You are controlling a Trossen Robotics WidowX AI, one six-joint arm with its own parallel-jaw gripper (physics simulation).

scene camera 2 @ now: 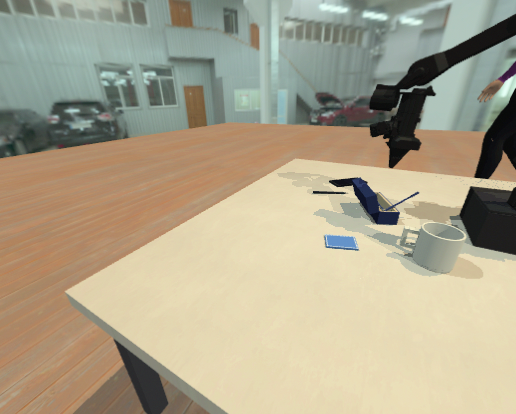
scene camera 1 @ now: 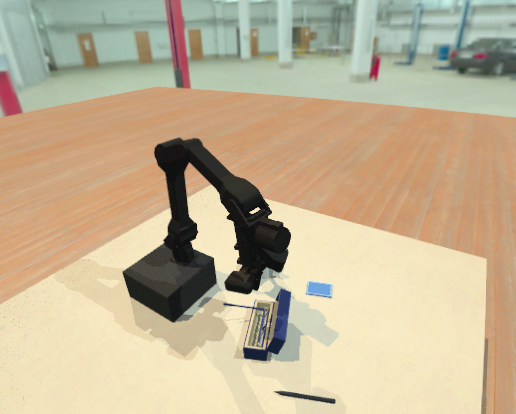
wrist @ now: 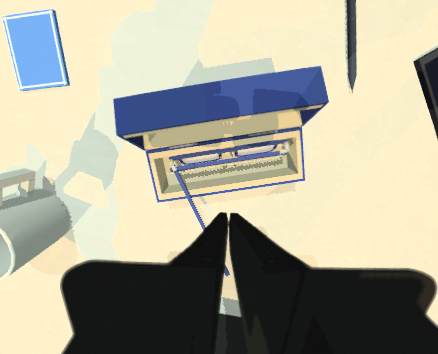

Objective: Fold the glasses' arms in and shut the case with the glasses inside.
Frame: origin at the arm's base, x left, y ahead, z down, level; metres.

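Where they show: gripper, fingertip midpoint: (scene camera 2: 390,167) (scene camera 1: 256,289) (wrist: 227,220); arm's base, link origin: (scene camera 1: 183,257).
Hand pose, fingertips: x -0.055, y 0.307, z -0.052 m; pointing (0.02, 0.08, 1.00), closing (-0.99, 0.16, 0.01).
Things, the pixels of their centre, and the offset from my fingertips.
- blue card, body centre: (wrist: 36,51) (scene camera 2: 340,242) (scene camera 1: 319,289) dx +0.237, dy +0.086, dz +0.154 m
- grey mug, body centre: (wrist: 11,221) (scene camera 2: 430,243) (scene camera 1: 265,261) dx +0.224, dy -0.105, dz +0.109 m
- dark pen, body centre: (wrist: 351,28) (scene camera 1: 303,396) (scene camera 2: 330,192) dx -0.109, dy +0.187, dz +0.152 m
- black phone-like slab, body centre: (scene camera 2: 348,182) dx -0.275, dy +0.145, dz +0.153 m
The dark blue glasses case (scene camera 1: 255,354) (scene camera 2: 388,218) (wrist: 230,188) stands open on the table. Its lid (scene camera 1: 283,320) (scene camera 2: 366,197) (wrist: 220,102) is tilted up along the side away from the arm's base. The glasses (wrist: 200,158) lie in the case. One thin blue arm of the glasses (wrist: 230,160) is folded in along the frame. The other arm of the glasses (scene camera 1: 237,305) (scene camera 2: 405,200) (wrist: 190,200) sticks out over the case's front wall, its free end raised. My gripper (scene camera 2: 391,165) (wrist: 227,220) is shut and empty, above the table on the side of the outstretched arm, which passes partly behind the fingers in the wrist view.
A blue card (scene camera 1: 319,289) (scene camera 2: 341,242) (wrist: 36,50) lies beyond one end of the case. A grey mug (scene camera 2: 437,250) (wrist: 37,225) stands near that end. A dark pen (scene camera 1: 306,397) (scene camera 2: 329,192) (wrist: 351,45) and a black phone-like slab (scene camera 2: 341,182) (wrist: 431,85) lie towards the other end.
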